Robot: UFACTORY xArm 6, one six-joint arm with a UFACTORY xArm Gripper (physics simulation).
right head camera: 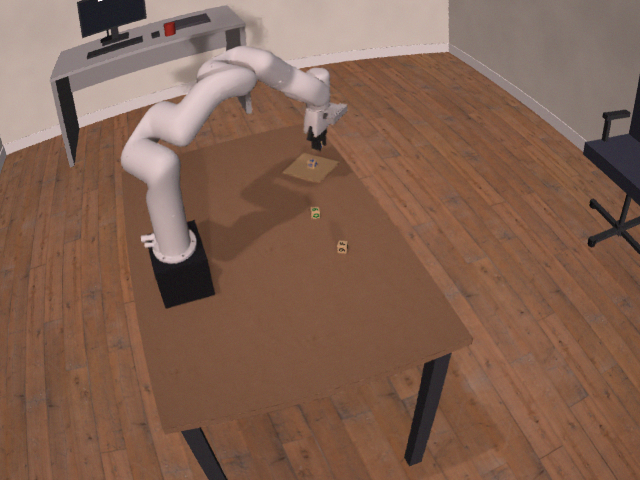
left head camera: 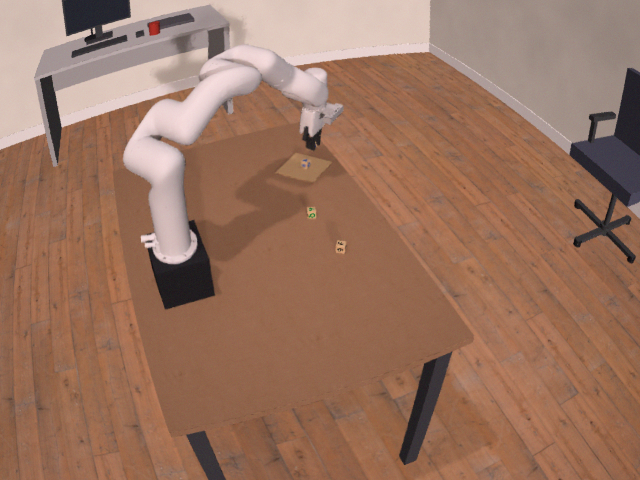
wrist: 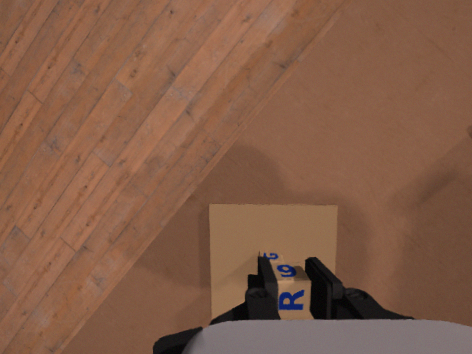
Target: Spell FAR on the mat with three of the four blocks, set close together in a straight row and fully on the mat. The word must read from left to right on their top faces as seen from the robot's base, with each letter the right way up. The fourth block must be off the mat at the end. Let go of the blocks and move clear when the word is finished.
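My gripper (left head camera: 311, 146) (right head camera: 316, 146) (wrist: 285, 278) is shut on a wooden block with a blue R (wrist: 292, 300) and a blue 9-like mark on the adjoining face. It holds the block above the mat (left head camera: 313, 177) (right head camera: 320, 178) (wrist: 240, 230). A block with blue marks (left head camera: 305, 163) (right head camera: 312, 163) (wrist: 271, 256) is on the mat, largely hidden behind the held block in the wrist view. A block with green marks (left head camera: 311, 212) (right head camera: 315, 212) and a block with black marks (left head camera: 340, 246) (right head camera: 342, 246) lie on the table off the mat. Their letters are too small to read surely.
The table (left head camera: 248, 351) (right head camera: 248, 351) (wrist: 390, 100) has its far-side edge close to the mat. The black base block (left head camera: 185, 281) (right head camera: 185, 281) carries the arm. A desk (left head camera: 85, 72) (right head camera: 100, 72) and an office chair (left head camera: 610, 160) (right head camera: 620, 157) stand apart from the table.
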